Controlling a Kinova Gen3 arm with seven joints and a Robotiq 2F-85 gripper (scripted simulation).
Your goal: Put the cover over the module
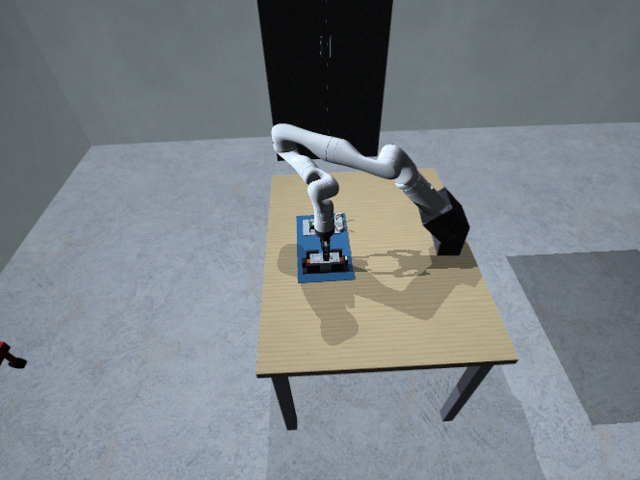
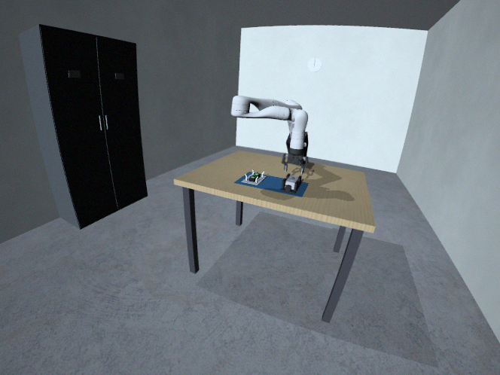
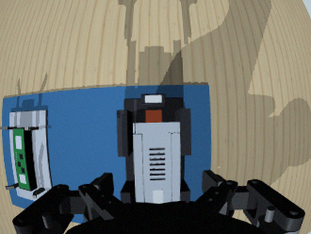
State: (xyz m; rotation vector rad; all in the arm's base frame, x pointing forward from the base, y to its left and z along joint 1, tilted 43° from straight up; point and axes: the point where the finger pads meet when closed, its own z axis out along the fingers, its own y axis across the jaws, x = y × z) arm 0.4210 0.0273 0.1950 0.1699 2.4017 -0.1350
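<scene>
The light grey cover is 60 mm below my hand.
</scene>
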